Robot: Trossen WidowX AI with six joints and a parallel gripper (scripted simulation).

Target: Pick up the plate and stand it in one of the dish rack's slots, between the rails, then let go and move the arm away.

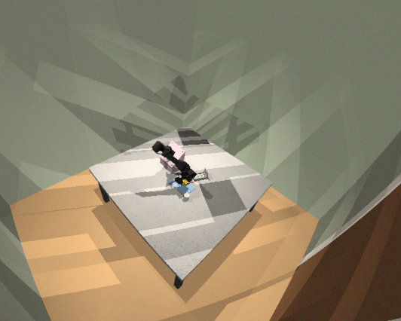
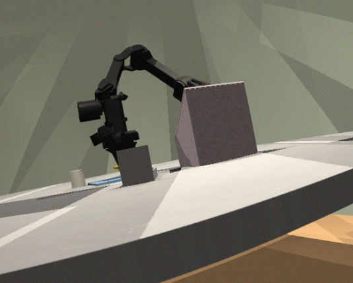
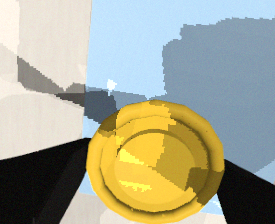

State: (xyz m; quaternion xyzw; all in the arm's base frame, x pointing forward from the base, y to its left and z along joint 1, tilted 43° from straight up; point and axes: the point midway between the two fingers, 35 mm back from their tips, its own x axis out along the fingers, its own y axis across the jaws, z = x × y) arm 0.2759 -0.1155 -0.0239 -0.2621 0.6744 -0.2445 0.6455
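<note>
My gripper tip is now 3 cm short of the blue mat, 2 cm to the left of it and 2 cm above it. Round my gripper tip: wire dish rack: 19 cm to the left, 1 cm ahead; yellow plate: 1 cm above; beige cylinder: 13 cm ahead, 9 cm to the right.
</note>
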